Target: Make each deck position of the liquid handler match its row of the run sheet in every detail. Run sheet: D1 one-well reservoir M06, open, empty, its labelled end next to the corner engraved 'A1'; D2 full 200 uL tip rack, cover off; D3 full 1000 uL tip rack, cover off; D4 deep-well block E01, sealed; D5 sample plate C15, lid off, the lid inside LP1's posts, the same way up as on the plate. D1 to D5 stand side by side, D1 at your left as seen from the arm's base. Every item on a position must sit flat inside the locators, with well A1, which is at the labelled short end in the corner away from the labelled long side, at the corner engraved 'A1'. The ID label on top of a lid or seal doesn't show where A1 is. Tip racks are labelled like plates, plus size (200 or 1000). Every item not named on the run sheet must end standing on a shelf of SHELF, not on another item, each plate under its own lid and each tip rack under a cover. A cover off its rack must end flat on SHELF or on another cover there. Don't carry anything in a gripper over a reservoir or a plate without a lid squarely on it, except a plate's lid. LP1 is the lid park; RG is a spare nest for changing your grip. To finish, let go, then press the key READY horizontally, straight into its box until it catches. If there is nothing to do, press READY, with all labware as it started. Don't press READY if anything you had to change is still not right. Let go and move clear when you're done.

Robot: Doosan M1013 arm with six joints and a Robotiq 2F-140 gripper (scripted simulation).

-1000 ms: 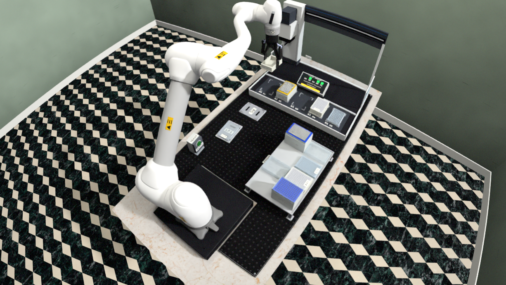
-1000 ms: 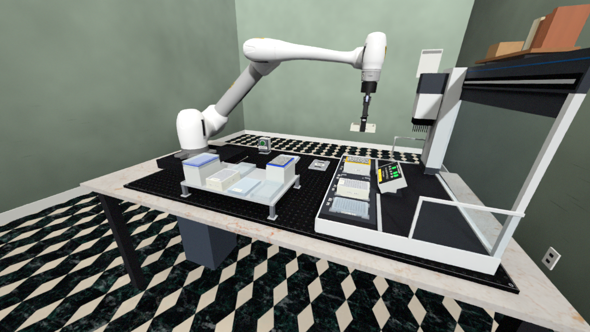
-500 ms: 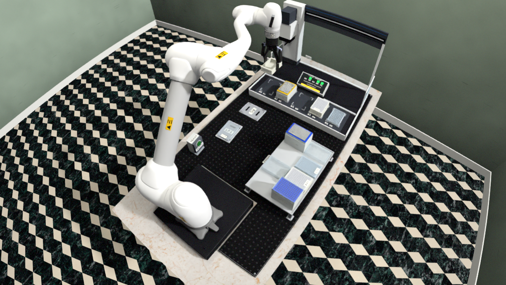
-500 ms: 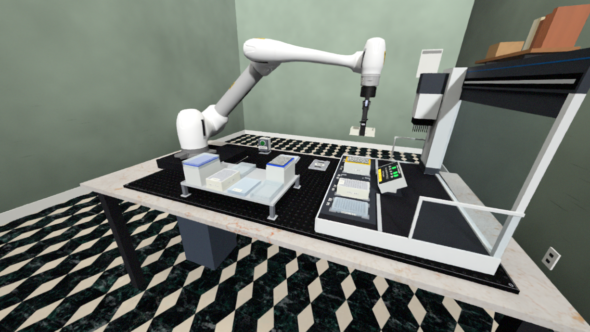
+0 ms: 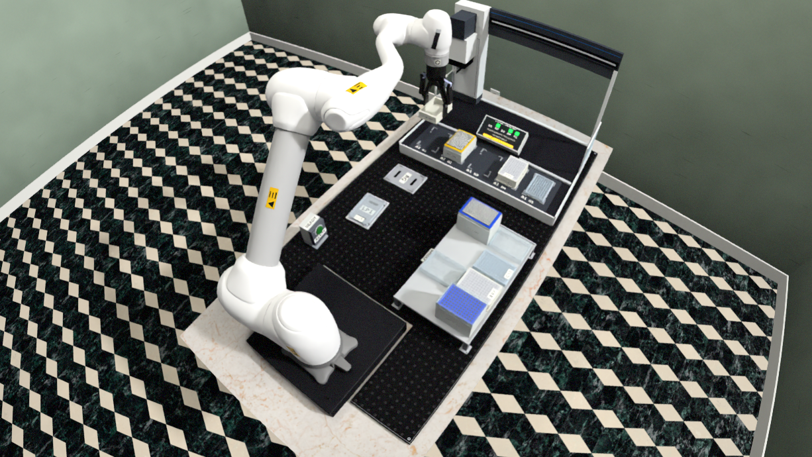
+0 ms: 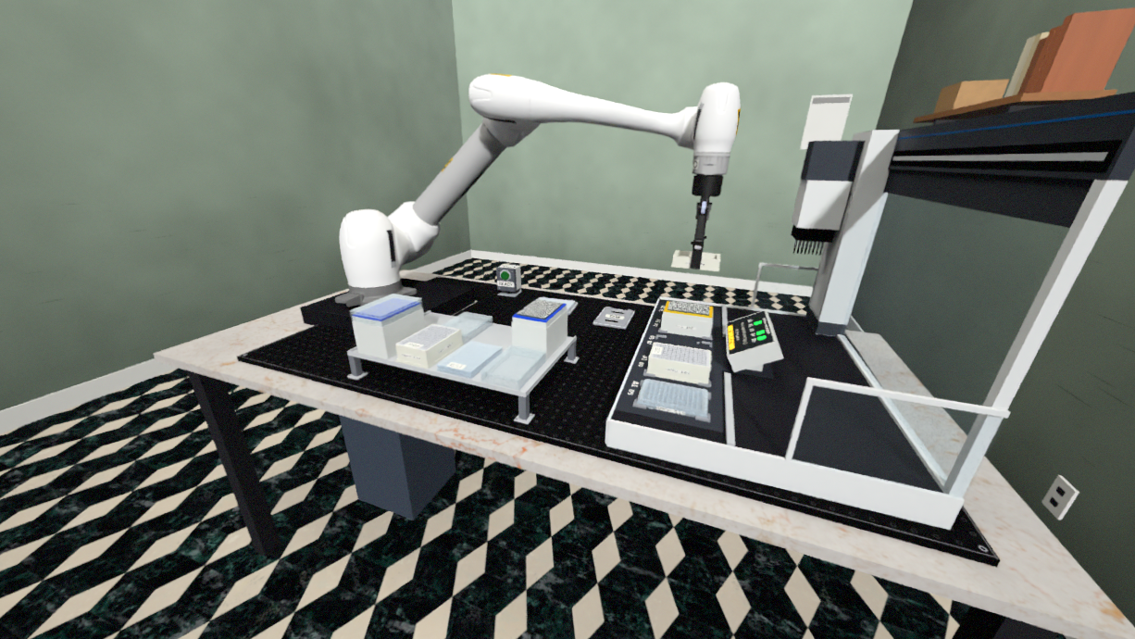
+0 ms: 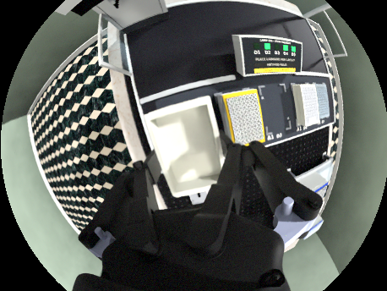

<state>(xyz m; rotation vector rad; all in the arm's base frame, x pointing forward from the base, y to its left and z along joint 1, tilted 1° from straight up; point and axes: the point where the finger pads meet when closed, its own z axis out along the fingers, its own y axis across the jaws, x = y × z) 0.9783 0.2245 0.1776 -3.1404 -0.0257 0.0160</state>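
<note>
Right now the yellow-rimmed tip rack is 14 cm below my hand, 13 cm to the right of it and 1 cm behind it. From my hand the other things lie so: white one-well reservoir 2 cm below; grey RG nest 23 cm behind, 22 cm below, 1 cm to the right; pipetting head 28 cm ahead, 15 cm above, 5 cm to the left.
</note>
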